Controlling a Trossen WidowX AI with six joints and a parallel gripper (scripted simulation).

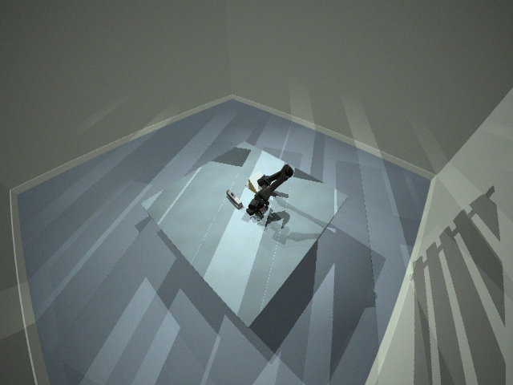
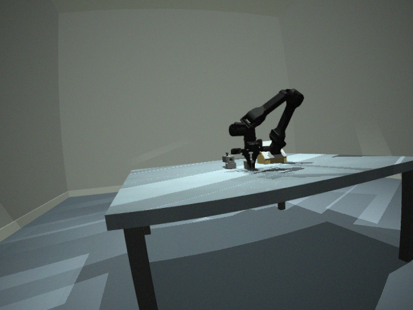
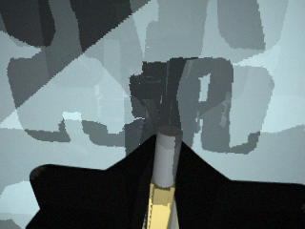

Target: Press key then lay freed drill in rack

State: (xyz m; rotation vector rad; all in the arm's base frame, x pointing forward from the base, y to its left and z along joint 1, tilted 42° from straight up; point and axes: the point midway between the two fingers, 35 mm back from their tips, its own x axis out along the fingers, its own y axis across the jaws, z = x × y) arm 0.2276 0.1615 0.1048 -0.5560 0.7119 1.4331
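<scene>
Now: gripper tip 1 cm past the drill, 4 cm to the left of it and 3 cm below it. From my gripper tip the other things lie so: rack (1 cm behind, 5 cm to the right, 1 cm above).
</scene>
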